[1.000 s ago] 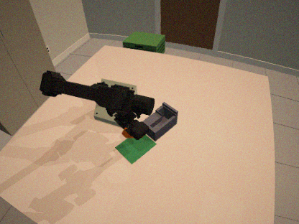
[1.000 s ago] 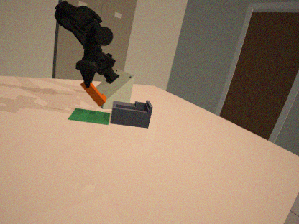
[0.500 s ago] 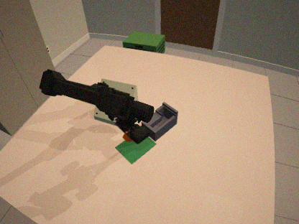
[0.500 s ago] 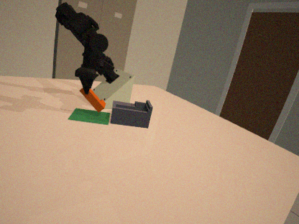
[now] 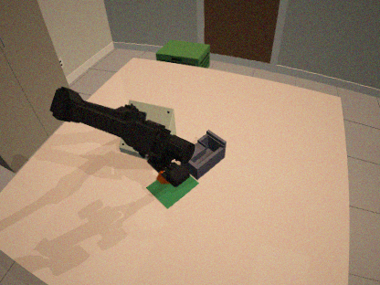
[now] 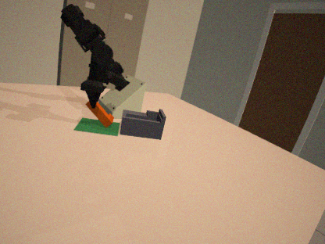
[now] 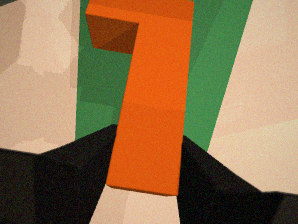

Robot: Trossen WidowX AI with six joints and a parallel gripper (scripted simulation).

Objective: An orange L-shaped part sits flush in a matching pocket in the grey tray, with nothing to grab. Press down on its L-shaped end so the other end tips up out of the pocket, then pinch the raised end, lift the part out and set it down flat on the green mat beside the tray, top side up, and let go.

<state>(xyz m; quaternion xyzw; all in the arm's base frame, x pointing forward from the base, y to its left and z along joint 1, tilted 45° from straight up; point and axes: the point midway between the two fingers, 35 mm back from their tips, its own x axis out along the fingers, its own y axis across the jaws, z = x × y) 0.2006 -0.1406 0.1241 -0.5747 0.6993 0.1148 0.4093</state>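
Right now the orange L-shaped part is 40 mm to the left of my gripper tip and 30 mm below it. Round my gripper tip: green mat: 90 mm below, 20 mm to the left, 10 mm ahead.
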